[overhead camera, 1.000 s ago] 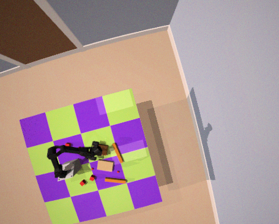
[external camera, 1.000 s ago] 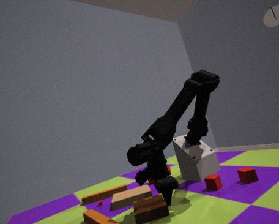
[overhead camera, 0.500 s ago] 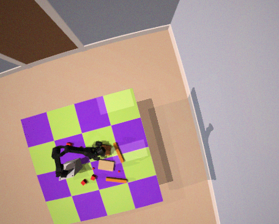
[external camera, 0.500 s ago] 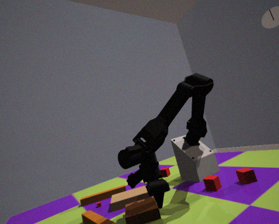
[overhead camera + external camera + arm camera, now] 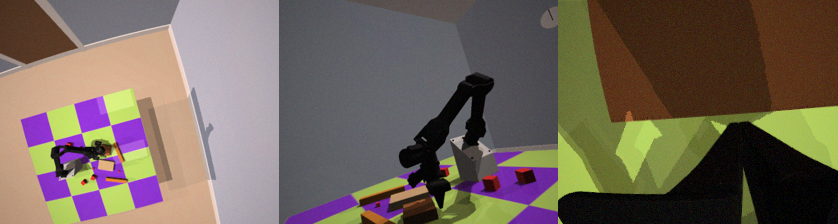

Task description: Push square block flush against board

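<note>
Right now the brown square block is 7 cm ahead of my gripper tip, 3 cm to the right of it and 1 cm above it. Also, from my gripper tip: tan block: 4 cm ahead, 19 cm to the right, 1 cm above.
</note>
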